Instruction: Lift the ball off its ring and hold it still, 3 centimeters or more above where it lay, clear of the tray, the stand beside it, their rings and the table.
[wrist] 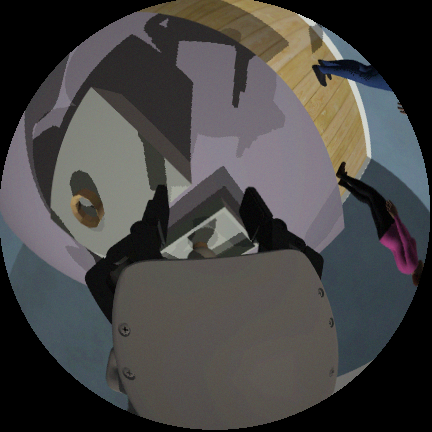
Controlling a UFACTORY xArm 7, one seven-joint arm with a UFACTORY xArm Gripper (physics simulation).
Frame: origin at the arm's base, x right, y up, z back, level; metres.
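Seen in the pictures: gripper, between the fingertips: (205,198).
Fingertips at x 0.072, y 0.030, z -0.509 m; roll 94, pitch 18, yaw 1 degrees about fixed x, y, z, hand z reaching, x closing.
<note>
Offsets run from my fingertips to a thing's top centre. "pt": to the spot under its first point. Level surfaces: height alone.
The ball @(dx +0.050, dy +0.005, dz +0.138 m) (202,253) is brownish and shows in part just above the gripper's body, which hides its lower side. It is inside the small pale tray @(pt dx +0.070, dy -0.059, dz +0.063 m) (225,220), and whether it touches its ring cannot be told. My gripper (205,198) is open, with a black finger on the left and one on the right and nothing between them. The fingertips show on either side of the tray, beyond the ball in the view. The stand (117,150) is a large pale block at the left, with an empty wooden ring @(pt dx -0.131, dy +0.008, dz +0.054 m) (80,216) on it.
The lilac table @(dy -0.062 m) (295,150) lies around the tray and the stand, with dark shadows across it. The stand's near corner reaches close to the left finger. A wooden floor (325,110) and two figures, in blue (357,72) and pink (400,247), show beyond the table at the right.
</note>
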